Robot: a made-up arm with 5 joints.
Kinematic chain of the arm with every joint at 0, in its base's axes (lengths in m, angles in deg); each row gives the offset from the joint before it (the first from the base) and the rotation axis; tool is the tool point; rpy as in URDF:
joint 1: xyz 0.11 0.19 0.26 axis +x
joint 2: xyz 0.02 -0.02 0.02 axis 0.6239 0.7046 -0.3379
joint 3: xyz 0 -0.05 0 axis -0.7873 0.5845 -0.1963
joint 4: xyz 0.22 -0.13 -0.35 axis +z
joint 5: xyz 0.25 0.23 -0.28 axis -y
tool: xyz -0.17 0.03 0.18 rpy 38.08 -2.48 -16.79
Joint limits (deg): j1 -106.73..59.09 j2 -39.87..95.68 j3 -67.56..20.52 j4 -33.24..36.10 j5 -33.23..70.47
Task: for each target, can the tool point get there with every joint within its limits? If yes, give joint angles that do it. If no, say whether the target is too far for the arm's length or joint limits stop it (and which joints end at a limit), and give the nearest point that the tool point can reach.
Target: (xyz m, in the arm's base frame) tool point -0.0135 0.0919 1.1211
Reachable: no: joint limits stop it (at a limit: joint 1, joint 2, joint 3, joint 5) | nearest point 0.3360 0.2574 0.7410 | short by 0.542 m
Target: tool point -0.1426 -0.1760 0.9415
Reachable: no: joint limits stop it (at a limit: joint 1, joint 3, joint 4) | nearest point 0.1239 -0.3511 0.6615 | short by 0.424 m
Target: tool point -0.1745 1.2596 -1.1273
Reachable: no: too far | nearest point -0.0021 0.6825 -0.3788 | short by 0.961 m
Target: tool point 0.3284 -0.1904 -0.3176
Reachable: yes | joints -72.73 48.18 -19.37 -23.44 58.61
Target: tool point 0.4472 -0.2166 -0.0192
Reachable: yes | joints -93.31 -1.89 -31.50 11.46 40.10
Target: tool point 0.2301 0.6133 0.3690
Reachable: yes | joints 41.26 77.45 -22.05 27.81 0.16
